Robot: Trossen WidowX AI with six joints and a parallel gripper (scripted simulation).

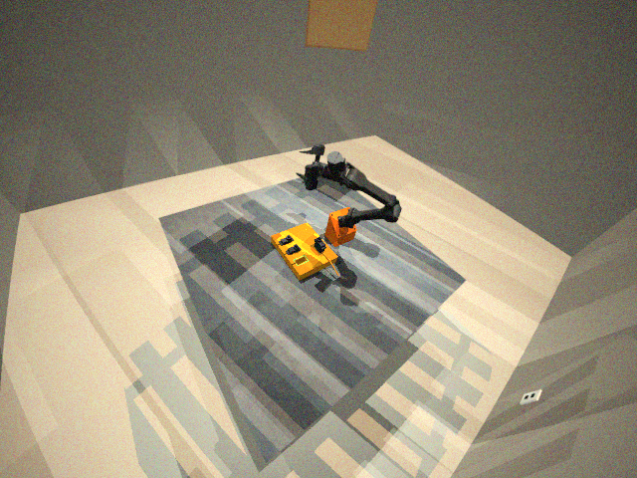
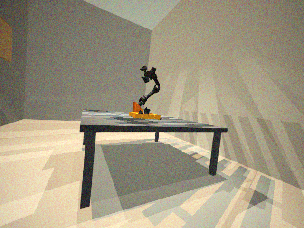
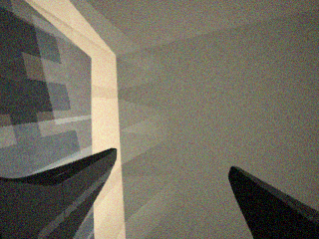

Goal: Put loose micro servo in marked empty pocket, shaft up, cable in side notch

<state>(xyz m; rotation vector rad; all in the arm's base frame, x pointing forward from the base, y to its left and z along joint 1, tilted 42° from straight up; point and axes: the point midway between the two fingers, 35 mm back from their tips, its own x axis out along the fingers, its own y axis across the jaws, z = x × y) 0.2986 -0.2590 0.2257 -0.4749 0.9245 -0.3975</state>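
The yellow deck lies 470 mm below my gripper tip, 90 mm to the left of it and 70 mm behind it.
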